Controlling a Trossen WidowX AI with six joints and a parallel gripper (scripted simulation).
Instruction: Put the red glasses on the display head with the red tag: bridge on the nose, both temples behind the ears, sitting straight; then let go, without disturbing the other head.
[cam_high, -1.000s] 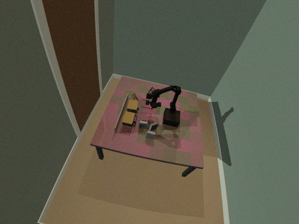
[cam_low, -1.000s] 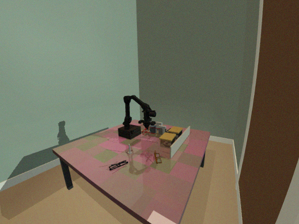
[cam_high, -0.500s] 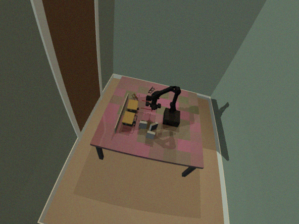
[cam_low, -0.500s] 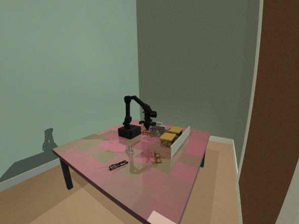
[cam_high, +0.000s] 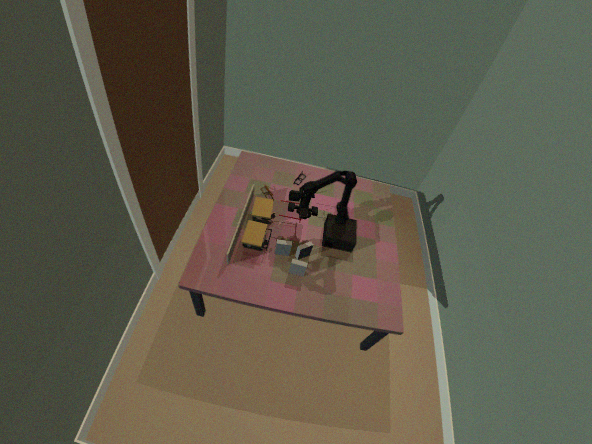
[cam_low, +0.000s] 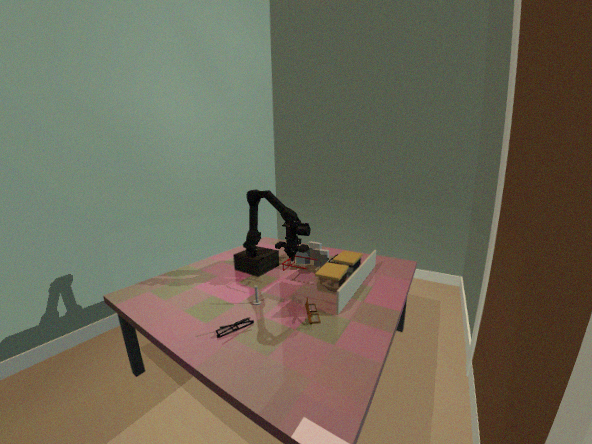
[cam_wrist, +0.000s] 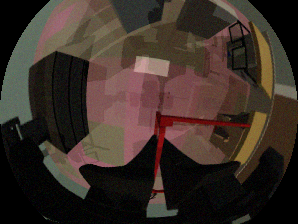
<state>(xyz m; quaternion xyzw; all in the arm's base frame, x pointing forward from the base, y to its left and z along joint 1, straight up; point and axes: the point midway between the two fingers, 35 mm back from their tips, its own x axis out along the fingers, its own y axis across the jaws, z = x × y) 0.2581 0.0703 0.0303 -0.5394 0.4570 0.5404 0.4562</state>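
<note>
Now: the yellow display head 220 mm ahead of my gripper tip and 40 mm below it. Also, from my gripper tip: grey backboard 350 mm ahead, 130 mm to the left, 50 mm below; then small post 30 mm ahead, 310 mm to the right, 80 mm below.
</note>
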